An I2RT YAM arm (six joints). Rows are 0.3 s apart.
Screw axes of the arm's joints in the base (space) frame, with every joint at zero. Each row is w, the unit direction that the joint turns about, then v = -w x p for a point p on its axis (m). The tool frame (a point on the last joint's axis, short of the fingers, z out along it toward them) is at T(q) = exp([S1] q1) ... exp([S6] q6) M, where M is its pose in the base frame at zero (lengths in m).
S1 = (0, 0, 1, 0, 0, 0)
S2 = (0, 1, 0, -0.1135, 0, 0.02)
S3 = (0, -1, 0, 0.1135, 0, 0.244)
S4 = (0, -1, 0, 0.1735, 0, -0.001)
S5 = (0, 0, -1, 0, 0.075, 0)
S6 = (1, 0, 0, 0, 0.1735, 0)
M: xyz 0.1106 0 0.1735 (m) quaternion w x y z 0.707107 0 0.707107 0
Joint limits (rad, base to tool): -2.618..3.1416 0..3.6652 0..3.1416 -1.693..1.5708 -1.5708..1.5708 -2.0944..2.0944
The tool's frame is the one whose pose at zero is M.
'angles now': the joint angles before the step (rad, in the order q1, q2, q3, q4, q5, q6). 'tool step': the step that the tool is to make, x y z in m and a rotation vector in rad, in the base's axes. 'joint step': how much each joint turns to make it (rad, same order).
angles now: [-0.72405, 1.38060, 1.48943, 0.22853, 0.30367, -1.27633]
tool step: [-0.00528, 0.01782, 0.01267, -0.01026, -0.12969, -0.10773]
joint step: [0.05353, -0.03064, -0.00908, 0.08116, 0.17767, 0.00944]
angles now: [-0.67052, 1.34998, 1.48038, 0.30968, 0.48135, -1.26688]
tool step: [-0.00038, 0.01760, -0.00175, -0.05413, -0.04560, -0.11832]
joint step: [0.06451, -0.02617, -0.07217, 0.17950, 0.15208, -0.12125]
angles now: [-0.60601, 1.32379, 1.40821, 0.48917, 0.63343, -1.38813]
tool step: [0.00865, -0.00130, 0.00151, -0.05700, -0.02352, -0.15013]
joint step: [0.02460, 0.05979, 0.00458, 0.21780, 0.11815, -0.17337]
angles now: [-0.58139, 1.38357, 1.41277, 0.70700, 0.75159, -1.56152]
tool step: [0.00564, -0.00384, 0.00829, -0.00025, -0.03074, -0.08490]
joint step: [0.00614, 0.05370, 0.06130, 0.07068, 0.07667, -0.07368]
